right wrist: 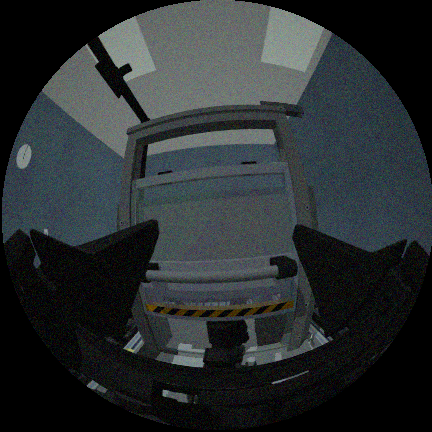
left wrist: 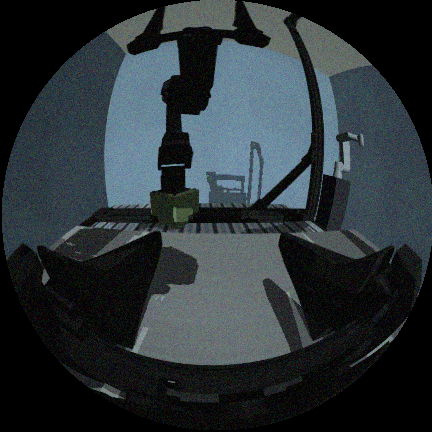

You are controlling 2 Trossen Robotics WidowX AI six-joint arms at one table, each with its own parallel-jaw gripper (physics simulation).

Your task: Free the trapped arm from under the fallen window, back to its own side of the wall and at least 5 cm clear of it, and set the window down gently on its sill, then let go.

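Places are measured from the left arm's base along level axes (x right, y ahead, z up), in metres.
Pixels of known places: left gripper, fingertip midpoint: [left wrist: 221, 239]; right gripper, fingertip midpoint: [right wrist: 228, 229]; right arm's base at its link origin: [left wrist: 173, 190].
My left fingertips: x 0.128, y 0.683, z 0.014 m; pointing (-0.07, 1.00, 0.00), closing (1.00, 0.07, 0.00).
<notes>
Ahead of a thing's pixels: the offset from my left fingertips to its top centre. "*": to the spot under its first point. Level surfaces: height alone.
The window sash {* dx -0.002, dy -0.184, dz +0.395 m} [right wrist: 215, 174], clear-paned with a pale frame, stands inside the grey outer frame {* dx -0.145, dy -0.192, dz +0.335 m} [right wrist: 295, 200] in the right wrist view. Its grey bar handle {* dx +0.002, dy -0.130, dz +0.227 m} [right wrist: 215, 274] runs level between black mounts, above a yellow-black striped strip {* dx +0.008, dy -0.183, dz +0.131 m} [right wrist: 220, 310]. My right gripper [right wrist: 228, 229] is open, facing the sash, with nothing between its fingers; the handle is ahead of them. A dark arm part [right wrist: 227, 332] shows below the strip, in the opening; whether it touches the sash is hidden. My left gripper [left wrist: 221, 239] is open and empty above the pale table {dz -0.031 m} [left wrist: 225, 300]. The window does not show in the left wrist view.
In the left wrist view, the other arm [left wrist: 173, 155] rises from a green block [left wrist: 162, 205] at the table's far edge. A dark post [left wrist: 317, 125] with a slanting brace stands right of it. A grey jointed object [left wrist: 345, 152] stands on a dark box [left wrist: 334, 202] farther right.
</notes>
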